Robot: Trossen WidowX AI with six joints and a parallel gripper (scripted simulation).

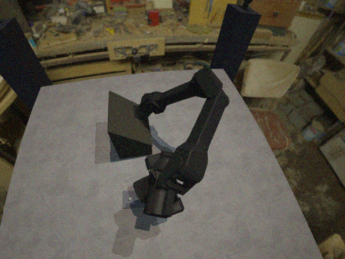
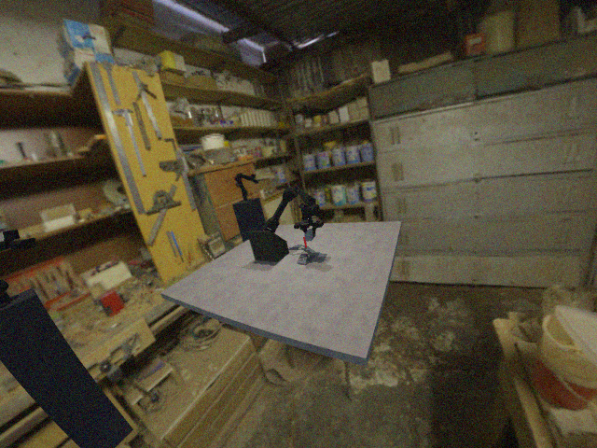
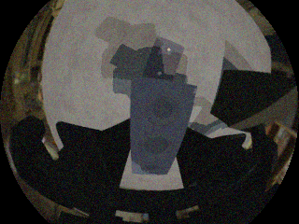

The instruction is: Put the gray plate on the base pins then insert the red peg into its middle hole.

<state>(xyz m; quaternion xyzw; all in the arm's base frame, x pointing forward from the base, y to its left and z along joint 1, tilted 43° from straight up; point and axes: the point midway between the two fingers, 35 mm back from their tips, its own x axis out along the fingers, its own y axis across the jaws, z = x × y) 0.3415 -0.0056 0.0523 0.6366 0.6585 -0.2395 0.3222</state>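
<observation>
Now: the base 10 mm behind my gripper tip, 100 mm to the right of it and 110 mm below it. Round my gripper tip: gray plate: 30 mm above; red peg: 100 mm behind, 90 mm to the left, 80 mm below.
</observation>
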